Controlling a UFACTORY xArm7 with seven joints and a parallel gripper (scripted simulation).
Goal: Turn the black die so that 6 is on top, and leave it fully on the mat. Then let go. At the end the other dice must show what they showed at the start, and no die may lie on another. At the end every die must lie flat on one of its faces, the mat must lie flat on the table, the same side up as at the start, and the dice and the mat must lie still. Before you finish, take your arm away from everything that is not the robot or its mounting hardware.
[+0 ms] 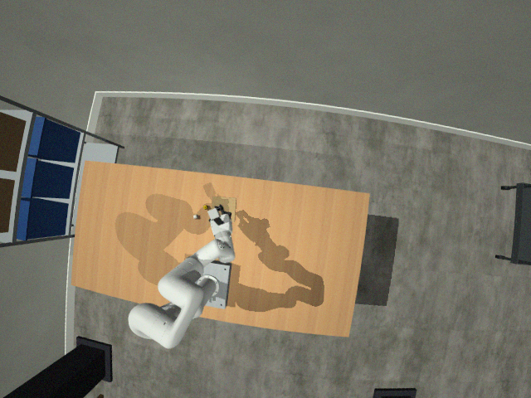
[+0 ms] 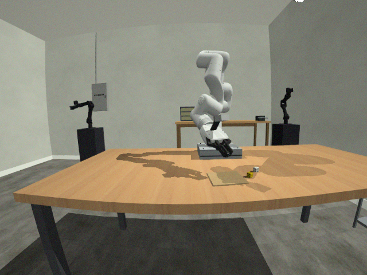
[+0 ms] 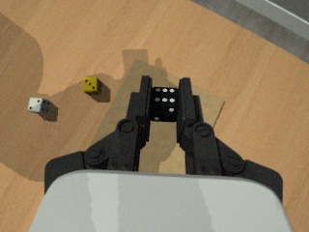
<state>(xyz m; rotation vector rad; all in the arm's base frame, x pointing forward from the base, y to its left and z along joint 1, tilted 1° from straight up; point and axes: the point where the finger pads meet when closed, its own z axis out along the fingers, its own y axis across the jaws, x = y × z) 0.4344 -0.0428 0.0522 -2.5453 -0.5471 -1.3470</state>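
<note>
My gripper is now 1 cm to the right of the tan mat and 12 cm above it. Round my hand: yellow die (11 cm to the left, 11 cm below); white die (6 cm behind, 17 cm to the left, 11 cm below); black die (1 cm ahead, 1 cm below).
</note>
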